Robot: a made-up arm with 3 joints. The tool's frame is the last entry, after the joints.
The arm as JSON. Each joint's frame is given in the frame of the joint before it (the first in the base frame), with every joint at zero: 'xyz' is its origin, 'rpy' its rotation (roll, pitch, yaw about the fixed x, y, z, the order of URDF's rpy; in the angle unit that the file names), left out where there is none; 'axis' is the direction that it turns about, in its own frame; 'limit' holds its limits. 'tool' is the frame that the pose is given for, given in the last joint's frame.
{
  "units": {
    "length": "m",
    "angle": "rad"
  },
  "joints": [
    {
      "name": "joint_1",
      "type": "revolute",
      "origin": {
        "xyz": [
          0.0,
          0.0,
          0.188
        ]
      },
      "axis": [
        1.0,
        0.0,
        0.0
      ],
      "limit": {
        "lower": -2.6,
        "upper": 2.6
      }
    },
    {
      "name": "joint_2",
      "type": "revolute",
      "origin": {
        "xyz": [
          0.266,
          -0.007,
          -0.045
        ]
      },
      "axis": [
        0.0,
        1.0,
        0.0
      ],
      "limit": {
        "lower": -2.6,
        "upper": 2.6
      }
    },
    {
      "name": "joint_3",
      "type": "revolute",
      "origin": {
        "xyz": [
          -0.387,
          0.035,
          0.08
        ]
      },
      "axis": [
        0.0,
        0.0,
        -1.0
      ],
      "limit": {
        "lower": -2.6,
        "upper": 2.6
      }
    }
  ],
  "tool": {
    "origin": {
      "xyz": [
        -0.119,
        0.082,
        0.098
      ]
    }
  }
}
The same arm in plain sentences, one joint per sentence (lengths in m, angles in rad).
The arm has three revolute joints in a row. What follows holds with every joint at zero, and every direction is one of the base frame's. Joint 1 sits 0.1880 m along +z from the base frame's origin and turns about +x, from -2.6000 to 2.6000 rad. Joint 2 sits 0.2660 m along +x and 0.0070 m along -y and 0.0450 m along -z from joint 1 and turns about +y, from -2.6000 to 2.6000 rad. Joint 3 sits 0.3870 m along -x and 0.0350 m along +y and 0.0800 m along +z from joint 2 and turns about -z, from -2.6000 to 2.6000 rad. The tool frame, which is the frame that the pose is given for, sits 0.1190 m along -x and 0.0820 m along +y and 0.0980 m along +z from joint 3; its axes are parallel to the base frame's.
